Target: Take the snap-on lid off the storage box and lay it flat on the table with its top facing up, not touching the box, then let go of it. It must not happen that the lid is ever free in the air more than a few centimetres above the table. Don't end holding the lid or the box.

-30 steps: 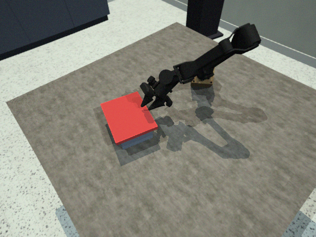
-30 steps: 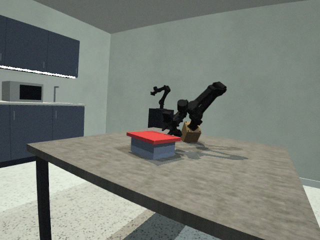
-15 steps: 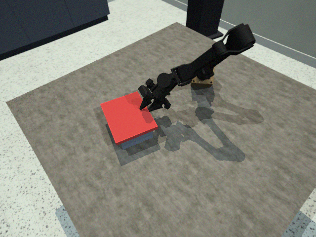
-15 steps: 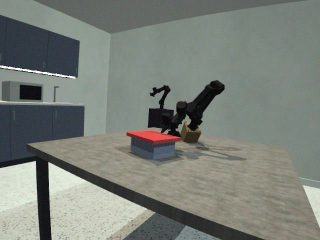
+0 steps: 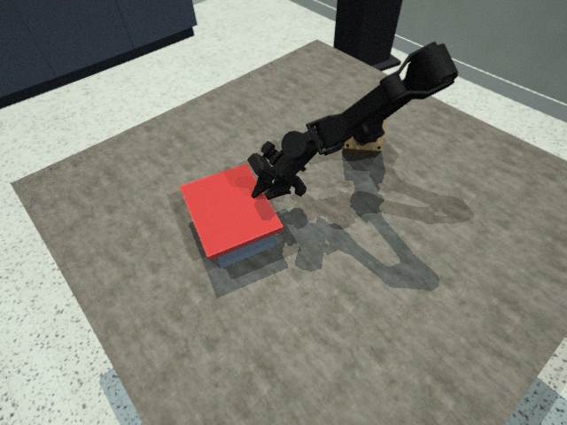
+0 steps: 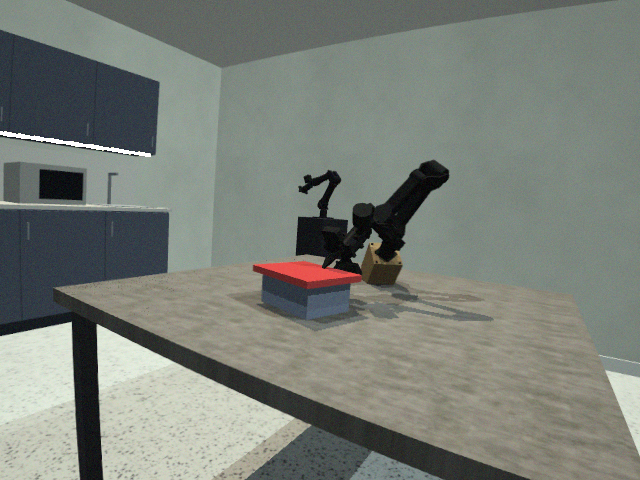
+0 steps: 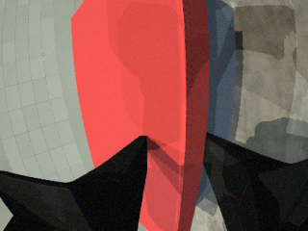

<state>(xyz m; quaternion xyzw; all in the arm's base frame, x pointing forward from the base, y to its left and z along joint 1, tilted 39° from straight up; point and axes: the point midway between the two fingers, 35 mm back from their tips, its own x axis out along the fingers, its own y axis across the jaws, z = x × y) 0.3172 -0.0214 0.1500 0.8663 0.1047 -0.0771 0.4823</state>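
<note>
Now: hand 100 mm short of the red lid and 20 mm above it. The rest, counted from my hand: blue storage box 100 mm ahead, 60 mm below.
</note>
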